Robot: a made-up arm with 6 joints.
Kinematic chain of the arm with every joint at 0, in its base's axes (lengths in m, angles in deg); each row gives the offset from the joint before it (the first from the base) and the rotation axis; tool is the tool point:
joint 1: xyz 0 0 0.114 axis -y
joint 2: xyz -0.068 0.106 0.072 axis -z
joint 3: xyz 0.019 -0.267 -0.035 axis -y
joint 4: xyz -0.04 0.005 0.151 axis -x
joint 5: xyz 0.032 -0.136 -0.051 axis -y
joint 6: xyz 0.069 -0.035 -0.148 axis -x
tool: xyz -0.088 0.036 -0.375
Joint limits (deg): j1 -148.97..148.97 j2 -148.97..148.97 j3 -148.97..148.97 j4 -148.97..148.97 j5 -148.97..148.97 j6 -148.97..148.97
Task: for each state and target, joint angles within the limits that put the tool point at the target. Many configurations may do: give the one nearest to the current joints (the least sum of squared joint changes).
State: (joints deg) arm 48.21 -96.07 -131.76 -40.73 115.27 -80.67
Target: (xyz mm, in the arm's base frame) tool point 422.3 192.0 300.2
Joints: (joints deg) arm 82.04 -84.44 -133.99 -58.93 131.60 -57.83
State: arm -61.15 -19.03 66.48 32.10 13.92 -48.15
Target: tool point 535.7 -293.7 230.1
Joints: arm -28.17 -33.31 76.27 47.43 46.95 -12.64
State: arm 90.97 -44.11 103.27 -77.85 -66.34 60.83
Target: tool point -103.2 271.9 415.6
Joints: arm 105.41 -26.26 114.11 -100.58 -56.40 88.52
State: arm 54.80 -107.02 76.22 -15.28 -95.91 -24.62
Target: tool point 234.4 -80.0 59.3
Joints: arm 54.80 -108.19 70.49 -11.41 -88.53 -57.58
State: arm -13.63 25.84 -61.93 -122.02 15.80 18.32
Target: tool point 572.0 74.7 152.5
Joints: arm -31.73 17.47 -56.19 -148.97 6.47 -3.07
